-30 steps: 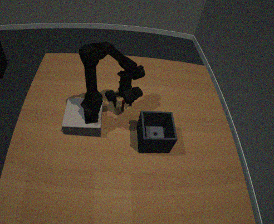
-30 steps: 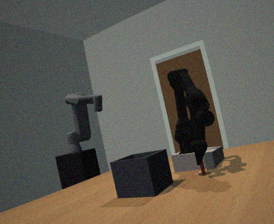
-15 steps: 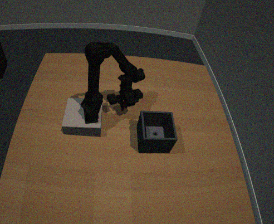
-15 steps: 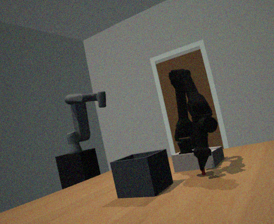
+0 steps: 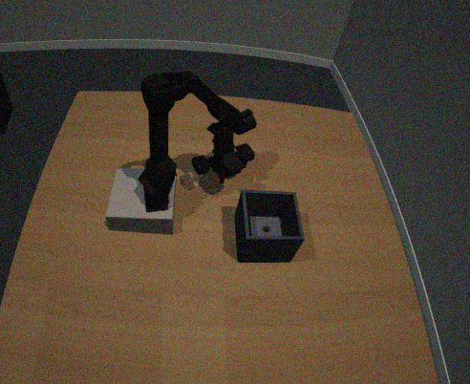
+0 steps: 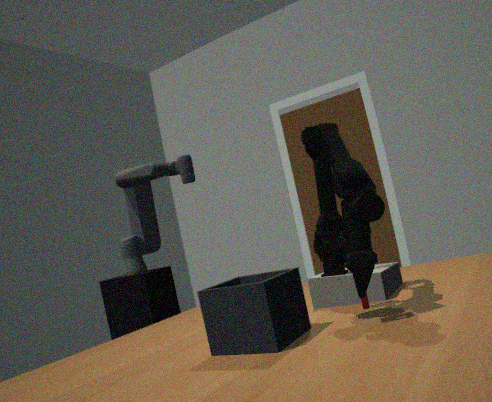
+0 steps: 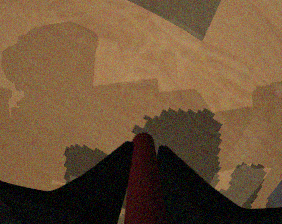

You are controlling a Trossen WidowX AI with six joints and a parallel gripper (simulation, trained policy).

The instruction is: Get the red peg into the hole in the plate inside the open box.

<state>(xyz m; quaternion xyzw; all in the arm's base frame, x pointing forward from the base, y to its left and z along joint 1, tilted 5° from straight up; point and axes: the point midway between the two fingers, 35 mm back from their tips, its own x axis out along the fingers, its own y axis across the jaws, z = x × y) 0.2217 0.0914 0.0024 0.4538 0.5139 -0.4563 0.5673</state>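
Right now my gripper tip is 210 mm to the left of the light grey plate and 80 mm short of it. Also, from my gripper tip: red peg: 10 mm above.
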